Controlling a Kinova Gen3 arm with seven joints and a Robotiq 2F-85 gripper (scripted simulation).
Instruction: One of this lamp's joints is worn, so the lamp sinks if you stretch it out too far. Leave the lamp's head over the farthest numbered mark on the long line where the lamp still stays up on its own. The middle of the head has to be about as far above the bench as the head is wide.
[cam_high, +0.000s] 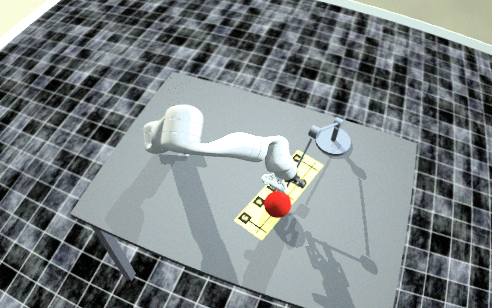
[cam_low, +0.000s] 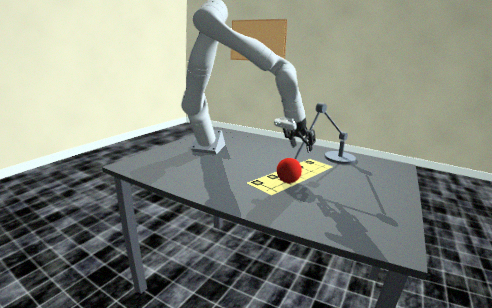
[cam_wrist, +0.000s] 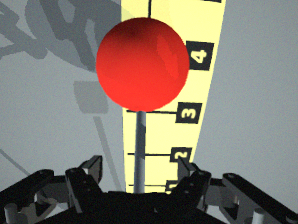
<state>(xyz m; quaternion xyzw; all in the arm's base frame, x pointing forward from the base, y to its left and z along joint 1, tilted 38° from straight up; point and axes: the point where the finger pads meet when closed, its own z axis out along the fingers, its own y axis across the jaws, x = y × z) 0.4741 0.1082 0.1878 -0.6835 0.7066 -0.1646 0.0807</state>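
My gripper is now 130 mm above the yellow numbered strip, 40 mm past it and 20 mm to the right of it. Round my hand: round grey base (370 mm to the left, 100 mm below, 80 mm ahead).
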